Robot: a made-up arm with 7 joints.
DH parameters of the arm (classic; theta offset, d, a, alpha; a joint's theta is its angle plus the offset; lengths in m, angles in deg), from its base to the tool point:
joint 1: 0 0.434 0 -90
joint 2: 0 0 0 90
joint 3: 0 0.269 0.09 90
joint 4: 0 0 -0.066 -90
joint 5: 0 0.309 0 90
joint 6: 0 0 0.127 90
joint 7: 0 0 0 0
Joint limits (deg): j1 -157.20..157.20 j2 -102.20..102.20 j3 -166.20..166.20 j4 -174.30..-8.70 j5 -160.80..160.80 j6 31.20..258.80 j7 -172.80..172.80
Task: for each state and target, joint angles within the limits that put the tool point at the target. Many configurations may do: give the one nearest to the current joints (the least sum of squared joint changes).
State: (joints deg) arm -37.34 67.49 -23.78 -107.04 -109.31 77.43 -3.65
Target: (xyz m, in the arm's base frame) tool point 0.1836 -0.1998 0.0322
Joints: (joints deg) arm -28.71 65.14 -8.63 -126.96 -108.63 82.75 -3.65
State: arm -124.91 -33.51 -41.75 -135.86 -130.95 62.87 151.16
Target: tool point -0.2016 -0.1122 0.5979
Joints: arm -122.93 -72.20 -20.06 -171.31 -129.59 74.15 151.16
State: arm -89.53 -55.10 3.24 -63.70 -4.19 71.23 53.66
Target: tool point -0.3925 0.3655 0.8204
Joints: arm -69.97 -90.64 -30.91 -62.77 -8.11 64.51 53.66
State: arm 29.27 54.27 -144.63 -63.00 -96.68 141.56 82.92
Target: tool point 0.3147 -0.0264 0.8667
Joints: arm 49.49 72.52 -159.62 -87.38 -111.02 167.90 82.92
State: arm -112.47 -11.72 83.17 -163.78 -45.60 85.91 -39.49
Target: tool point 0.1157 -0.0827 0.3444
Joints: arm -86.82 -21.85 92.66 -174.30 -32.34 36.88 -39.49
